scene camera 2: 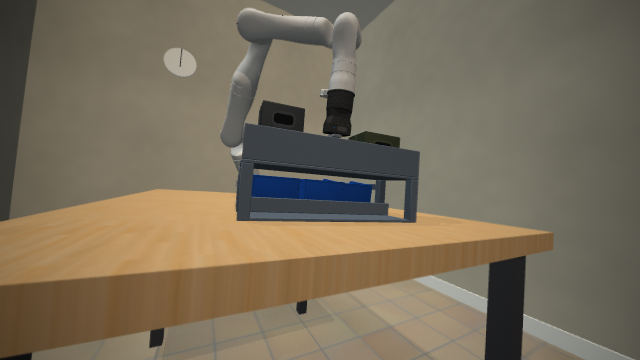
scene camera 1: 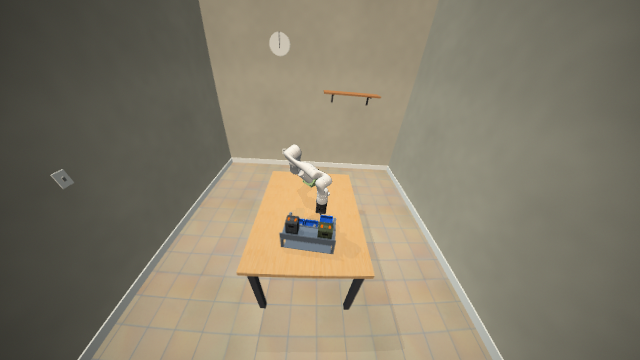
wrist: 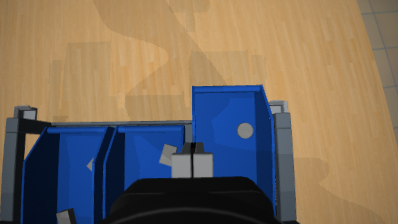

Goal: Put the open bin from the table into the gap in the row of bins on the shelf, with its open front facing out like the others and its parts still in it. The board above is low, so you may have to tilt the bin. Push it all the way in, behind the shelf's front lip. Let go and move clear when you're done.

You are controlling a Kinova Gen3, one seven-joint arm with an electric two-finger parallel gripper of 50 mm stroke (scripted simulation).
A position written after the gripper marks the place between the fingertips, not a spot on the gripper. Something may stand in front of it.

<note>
In view: the gripper [wrist: 193, 154], a blue bin [wrist: 217, 111], a blue bin [scene camera 2: 310, 189] and a blue bin [scene camera 2: 263, 186].
</note>
